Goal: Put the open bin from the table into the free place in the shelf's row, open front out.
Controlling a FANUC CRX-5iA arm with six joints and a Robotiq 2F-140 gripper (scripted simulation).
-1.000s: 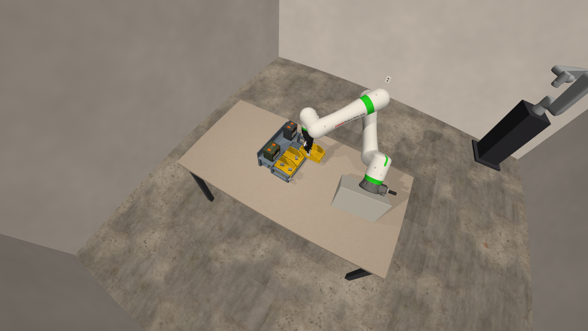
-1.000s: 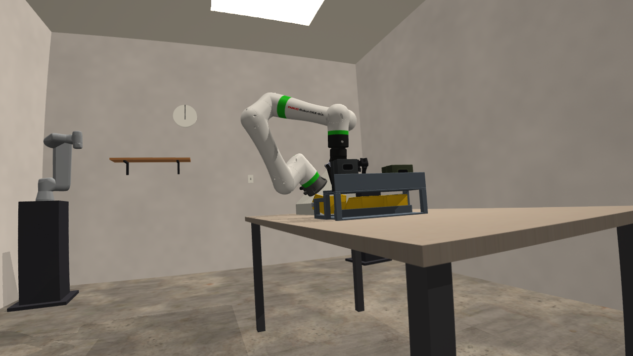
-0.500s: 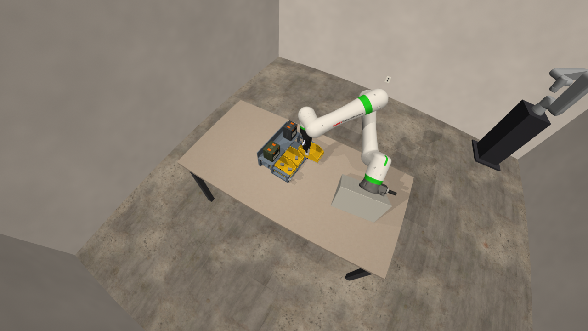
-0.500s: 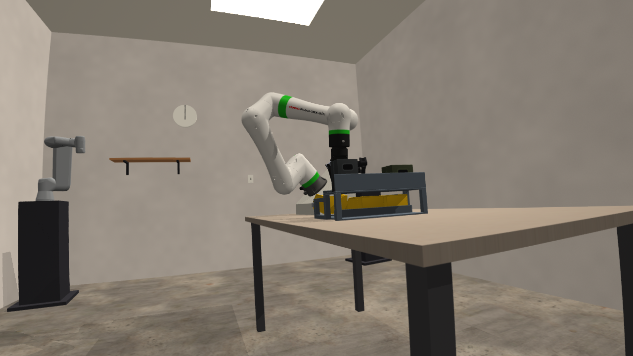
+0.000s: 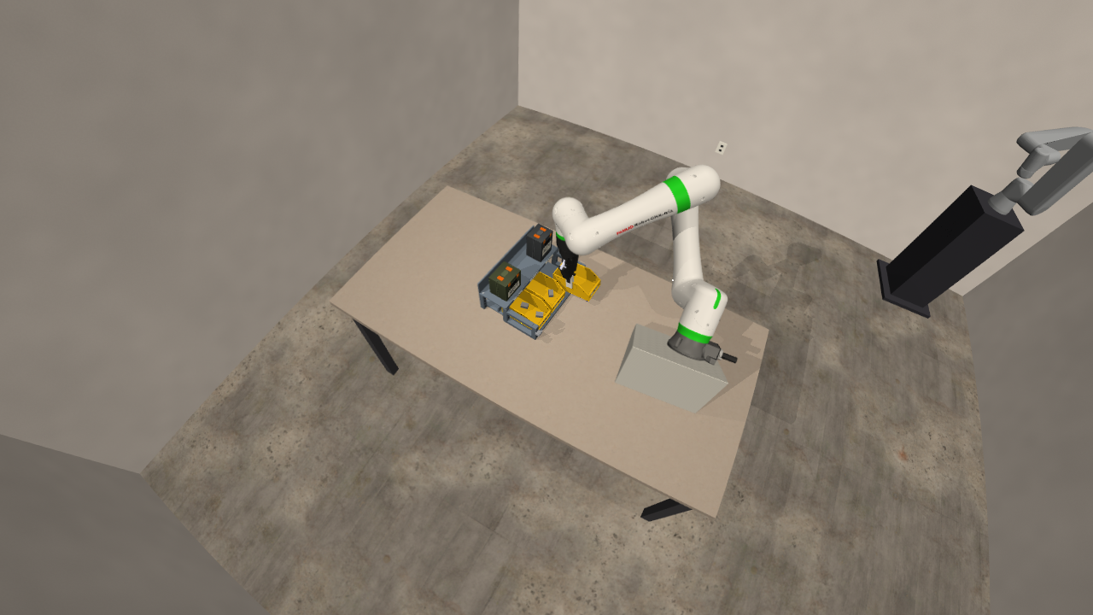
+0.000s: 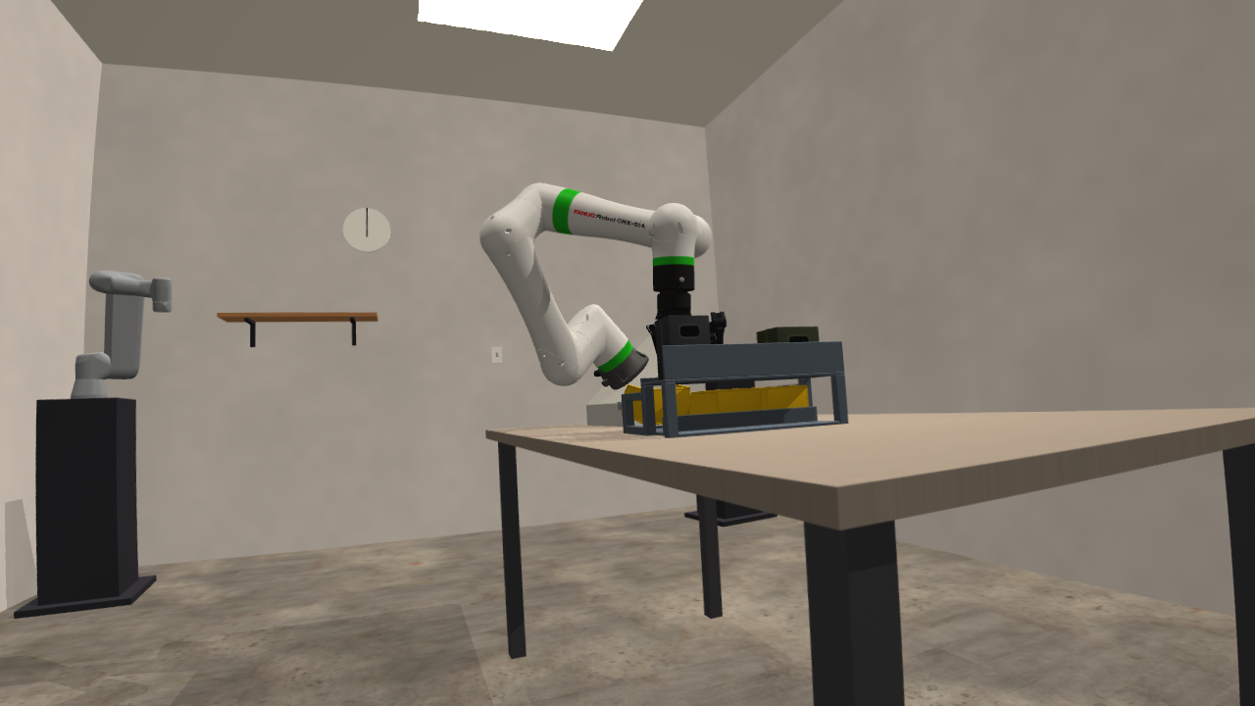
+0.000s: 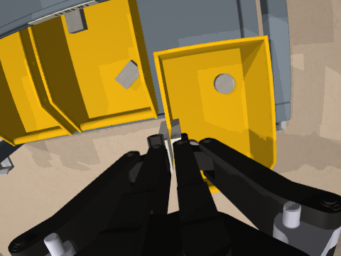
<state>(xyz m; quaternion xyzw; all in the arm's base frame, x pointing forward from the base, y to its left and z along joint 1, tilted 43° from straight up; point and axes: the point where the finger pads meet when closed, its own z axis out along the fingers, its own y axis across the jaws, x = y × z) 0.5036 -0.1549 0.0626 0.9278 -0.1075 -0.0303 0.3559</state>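
Right now the shelf lip is 100 mm below my hand, 70 mm to the left of it and 10 mm ahead of it. The rest, counted from my hand: grey shelf floor 140 mm ahead, 100 mm below, 40 mm to the left.
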